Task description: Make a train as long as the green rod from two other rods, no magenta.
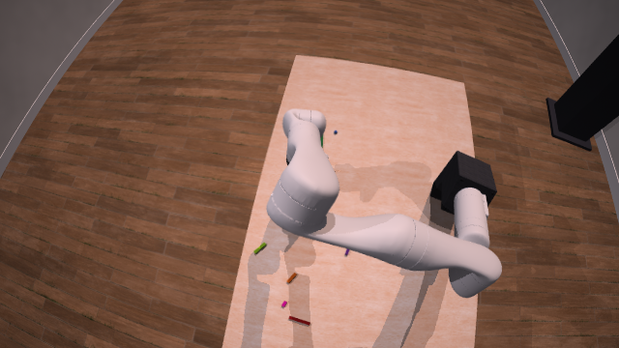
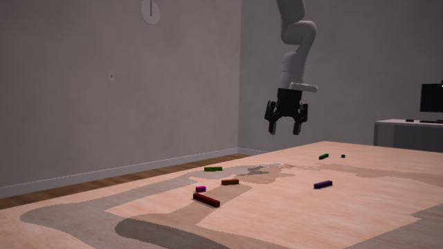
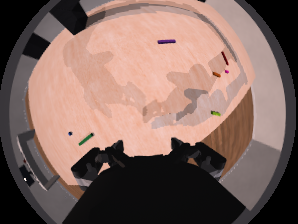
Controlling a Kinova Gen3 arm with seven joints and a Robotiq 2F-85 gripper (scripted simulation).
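Right now the blue rod is 270 mm to the right of my hand, 90 mm below it and 70 mm behind it. Also, from my hand: green rod: 200 mm to the right, 90 mm below, 30 mm behind; then lime rod: 260 mm to the left, 90 mm below, 50 mm ahead; then purple rod: 230 mm behind, 160 mm to the left, 90 mm below.
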